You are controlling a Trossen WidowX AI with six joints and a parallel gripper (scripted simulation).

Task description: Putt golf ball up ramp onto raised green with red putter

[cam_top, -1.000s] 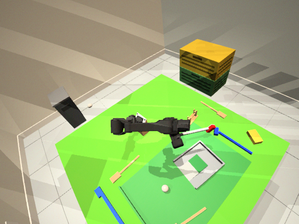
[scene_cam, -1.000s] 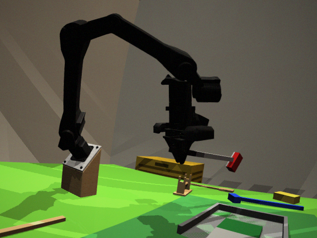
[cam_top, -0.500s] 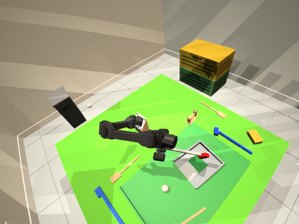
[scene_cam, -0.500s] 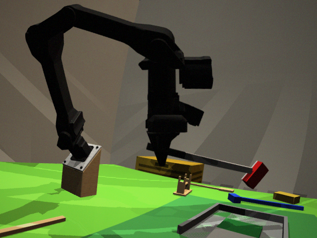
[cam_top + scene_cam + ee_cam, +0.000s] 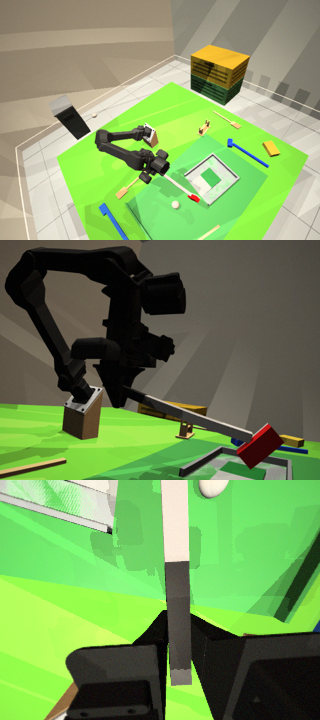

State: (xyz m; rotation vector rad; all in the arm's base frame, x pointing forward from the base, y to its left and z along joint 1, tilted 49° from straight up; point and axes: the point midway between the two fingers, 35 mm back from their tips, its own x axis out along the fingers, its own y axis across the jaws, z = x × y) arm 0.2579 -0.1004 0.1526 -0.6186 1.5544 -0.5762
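My gripper tip is now 12 cm short of the red putter and 1 cm to the right of it. Round my gripper tip: white golf ball (16 cm ahead, 12 cm below, 6 cm to the right); then yellow block (60 cm to the left, 46 cm ahead, 13 cm below); then wooden stand (50 cm to the left, 11 cm below, 1 cm ahead).
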